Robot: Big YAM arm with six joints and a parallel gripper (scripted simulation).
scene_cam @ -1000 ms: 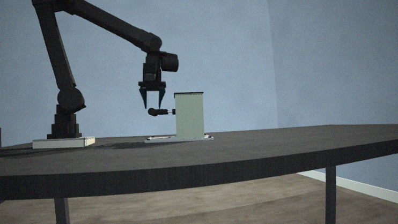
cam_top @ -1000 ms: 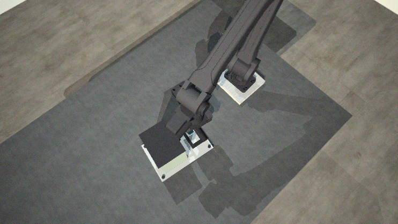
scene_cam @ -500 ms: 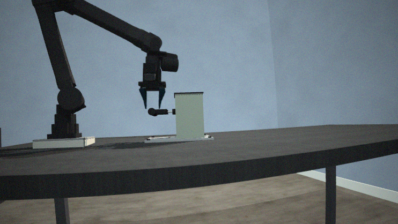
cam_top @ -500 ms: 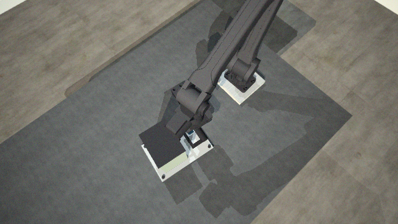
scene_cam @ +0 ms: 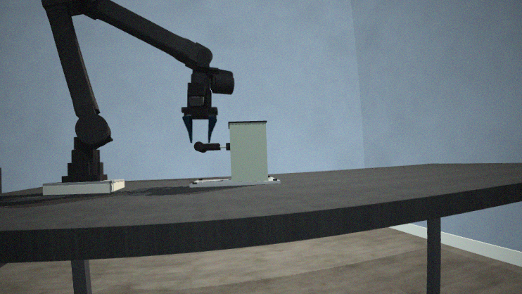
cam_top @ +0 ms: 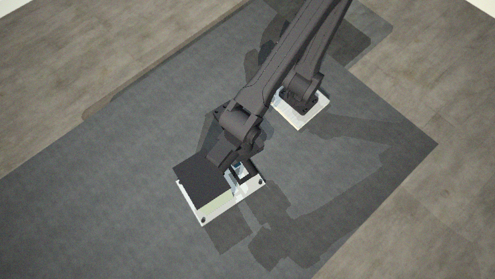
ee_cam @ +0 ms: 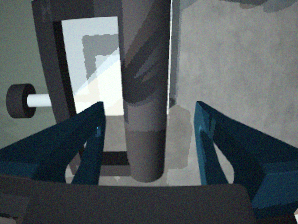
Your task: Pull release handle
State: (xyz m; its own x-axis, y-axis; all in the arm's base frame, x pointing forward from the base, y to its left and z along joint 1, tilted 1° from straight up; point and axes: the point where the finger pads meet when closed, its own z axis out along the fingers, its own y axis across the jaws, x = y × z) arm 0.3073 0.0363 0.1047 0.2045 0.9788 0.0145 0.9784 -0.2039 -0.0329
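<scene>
The release handle lies 50 mm ahead of my hand, 10 mm to the right of it and 20 mm below it.
</scene>
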